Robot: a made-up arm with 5 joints.
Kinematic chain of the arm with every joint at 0, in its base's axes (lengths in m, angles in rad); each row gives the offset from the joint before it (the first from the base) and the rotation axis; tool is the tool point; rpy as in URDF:
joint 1: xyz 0 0 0.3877 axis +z
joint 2: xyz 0 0 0 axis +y
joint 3: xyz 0.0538 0 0.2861 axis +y
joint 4: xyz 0.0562 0 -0.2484 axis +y
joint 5: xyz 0.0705 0 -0.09 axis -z
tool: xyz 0 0 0 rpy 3.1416 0 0
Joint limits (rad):
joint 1: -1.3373..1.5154
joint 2: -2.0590..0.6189
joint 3: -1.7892..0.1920
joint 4: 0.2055..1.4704
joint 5: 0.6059..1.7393
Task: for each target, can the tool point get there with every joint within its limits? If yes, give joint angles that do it. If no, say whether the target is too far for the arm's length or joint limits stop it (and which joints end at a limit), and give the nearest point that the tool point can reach.
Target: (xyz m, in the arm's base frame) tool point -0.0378 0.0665 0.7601
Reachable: yes | joints -1.0535 -1.5025 -0.9374 0.8391 1.0857
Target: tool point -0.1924 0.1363 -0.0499
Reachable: no: joint limits stop it (at a limit: joint 1, joint 2) | nearest point 0.0089 0.1613 0.2237 | short by 0.341 m
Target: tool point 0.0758 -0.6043 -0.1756
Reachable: no: too far | nearest point 0.0878 -0.3690 0.2617 | short by 0.497 m
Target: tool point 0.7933 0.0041 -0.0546
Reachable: no: too far | nearest point 0.4575 0.0024 0.3160 | short by 0.500 m
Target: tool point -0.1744 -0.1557 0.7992
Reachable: yes | joints 0.7289 -1.5929 -1.2309 0.6045 1.4689
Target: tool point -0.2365 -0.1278 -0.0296
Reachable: no: joint limits stop it (at a limit: joint 1, joint 2) | nearest point 0.0297 -0.1248 0.2296 | short by 0.372 m
